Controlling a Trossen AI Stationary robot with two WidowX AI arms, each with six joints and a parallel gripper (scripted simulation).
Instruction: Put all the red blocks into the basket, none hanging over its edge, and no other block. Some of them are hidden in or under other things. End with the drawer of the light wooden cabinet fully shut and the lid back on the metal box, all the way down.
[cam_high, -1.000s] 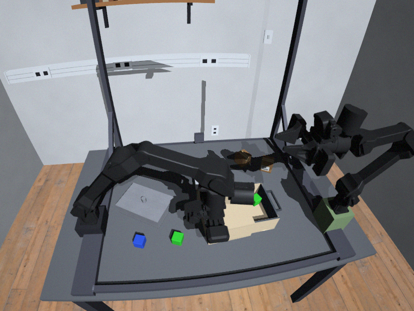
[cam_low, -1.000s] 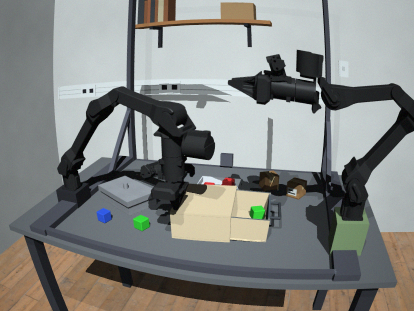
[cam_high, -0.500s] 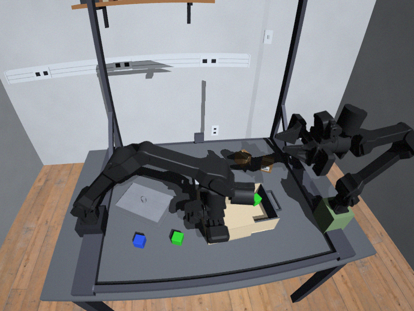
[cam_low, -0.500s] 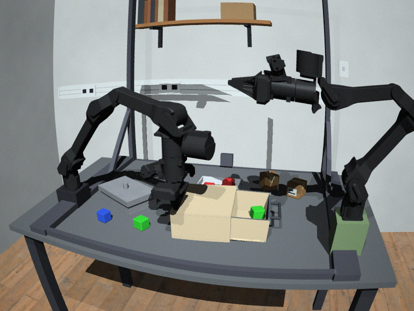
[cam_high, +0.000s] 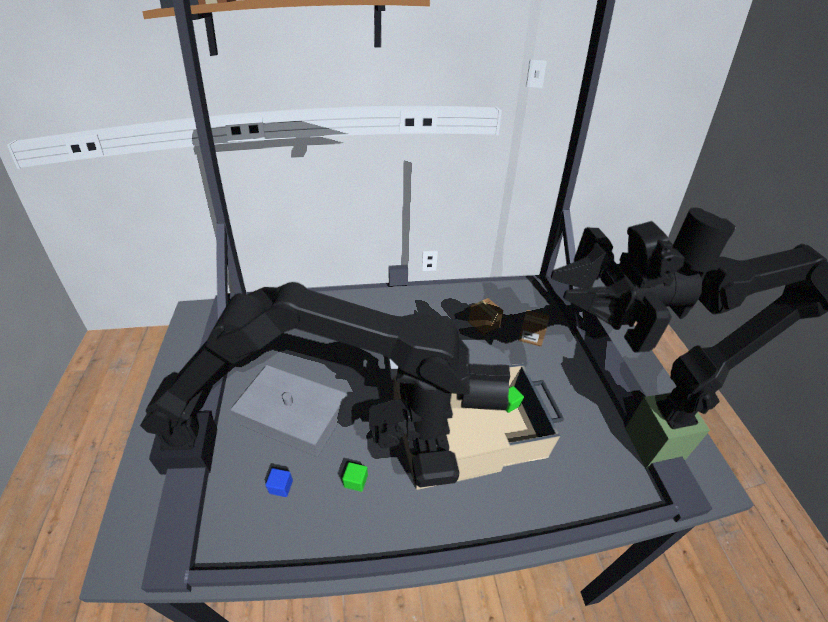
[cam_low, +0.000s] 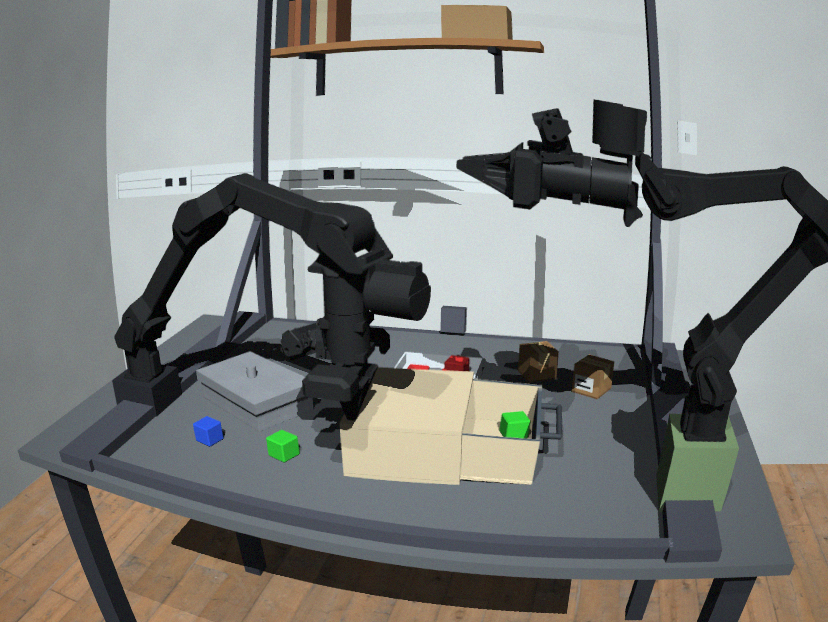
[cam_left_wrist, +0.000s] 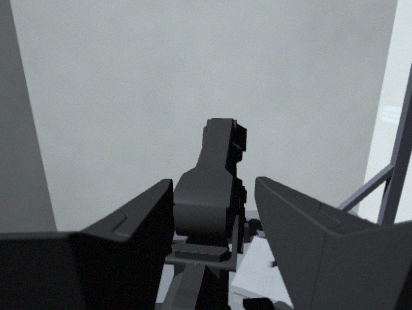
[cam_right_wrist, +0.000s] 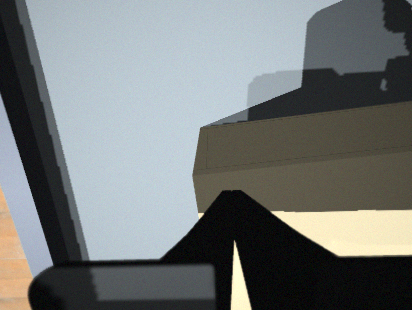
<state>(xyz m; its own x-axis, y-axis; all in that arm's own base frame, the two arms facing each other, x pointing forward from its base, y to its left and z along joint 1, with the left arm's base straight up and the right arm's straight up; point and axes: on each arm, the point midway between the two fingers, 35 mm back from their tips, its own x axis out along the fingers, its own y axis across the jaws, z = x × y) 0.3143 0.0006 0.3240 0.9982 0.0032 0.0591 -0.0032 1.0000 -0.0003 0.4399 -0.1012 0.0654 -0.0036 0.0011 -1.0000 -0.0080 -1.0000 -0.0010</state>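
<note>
My left gripper is now 10 cm past the drawer and 40 cm above it. From my left hand the other things lie so: grey lid 12 cm behind, 43 cm to the right, 38 cm below; then white basket 31 cm behind, 17 cm to the right, 42 cm below; then light wooden cabinet 9 cm behind, 8 cm to the right, 39 cm below.
Right now the light wooden cabinet is 10 cm behind my right hand, 9 cm to the left of it and 8 cm below it. Round my right hand: grey lid (25 cm to the right, 14 cm behind, 7 cm below); blue block (25 cm to the right, 10 cm below, 2 cm ahead); drawer (17 cm to the left, 12 cm behind, 9 cm below).
</note>
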